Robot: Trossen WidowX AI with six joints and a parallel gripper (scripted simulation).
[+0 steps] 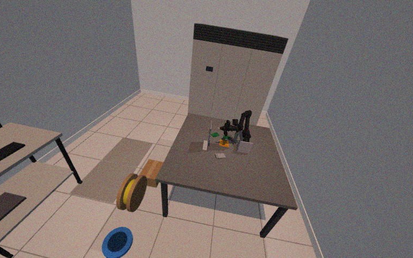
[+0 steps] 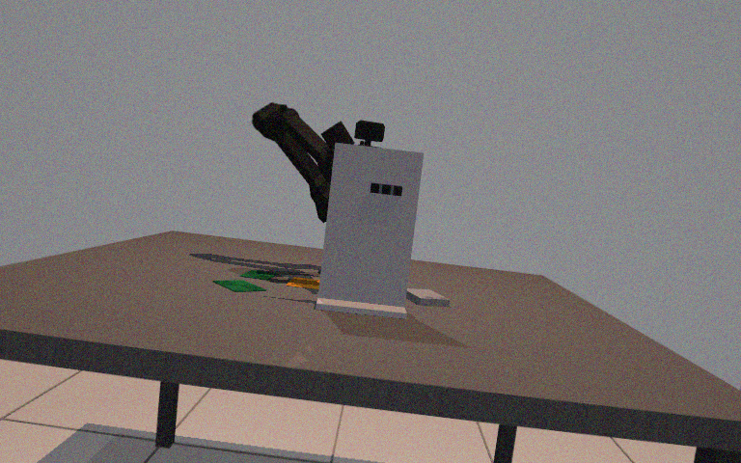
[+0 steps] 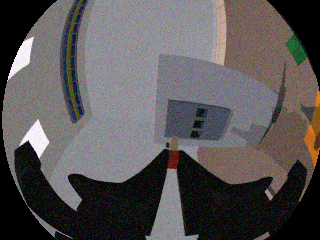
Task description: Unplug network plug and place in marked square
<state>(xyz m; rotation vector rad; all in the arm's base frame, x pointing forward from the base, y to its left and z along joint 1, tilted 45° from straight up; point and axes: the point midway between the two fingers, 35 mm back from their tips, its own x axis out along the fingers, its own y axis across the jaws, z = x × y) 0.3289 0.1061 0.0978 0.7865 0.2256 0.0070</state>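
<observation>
Right now my gripper tip is 280 mm above the orange square, 110 mm past it and 100 mm to the left of it. The rest, counted from my gripper tip: grey block 280 mm below, 150 mm to the left, 50 mm behind; then grey panel 140 mm below, 110 mm ahead; then network plug 10 mm ahead.
</observation>
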